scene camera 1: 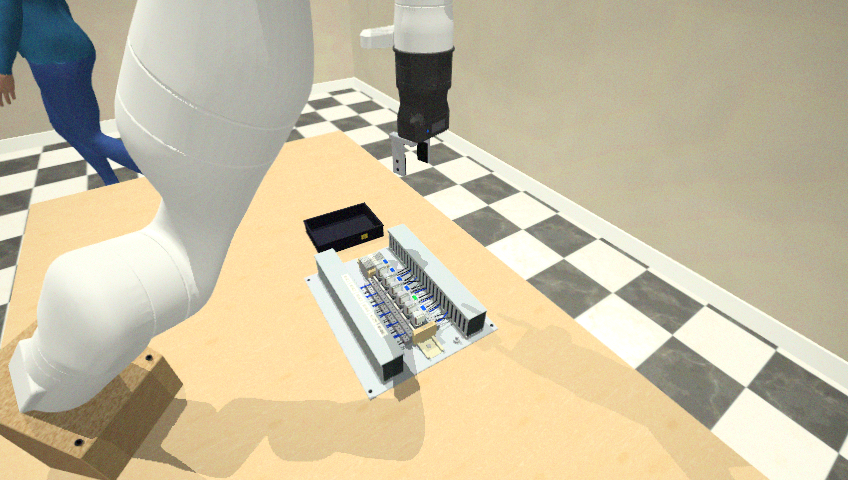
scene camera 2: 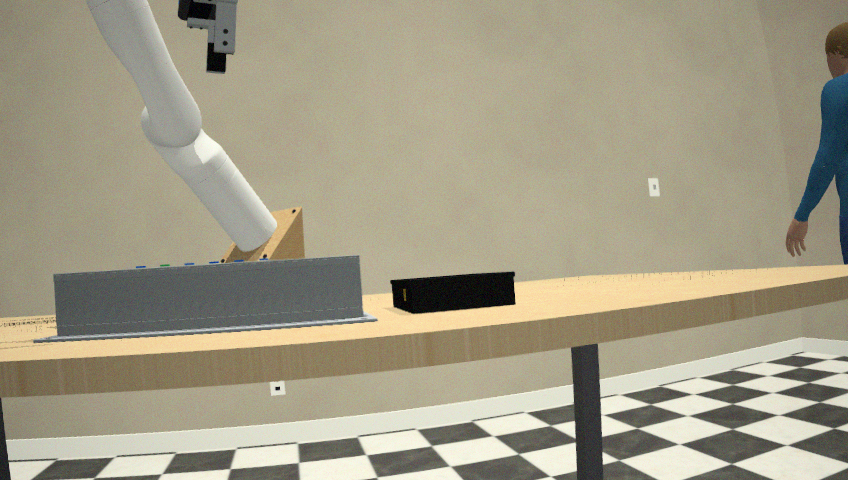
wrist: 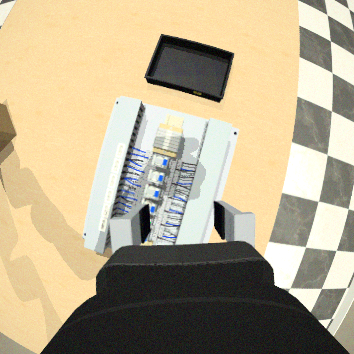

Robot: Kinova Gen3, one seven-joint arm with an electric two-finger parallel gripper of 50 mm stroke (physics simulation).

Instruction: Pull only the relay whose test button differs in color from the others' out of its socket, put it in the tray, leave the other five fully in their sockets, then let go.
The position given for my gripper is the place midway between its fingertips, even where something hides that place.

I see my gripper (scene camera 1: 412, 167) and a mounting plate (scene camera 1: 415, 361).
My gripper shows as well in scene camera 2 (scene camera 2: 219, 62) and in the wrist view (wrist: 181, 215). The mounting plate is seen too in the wrist view (wrist: 193, 126).
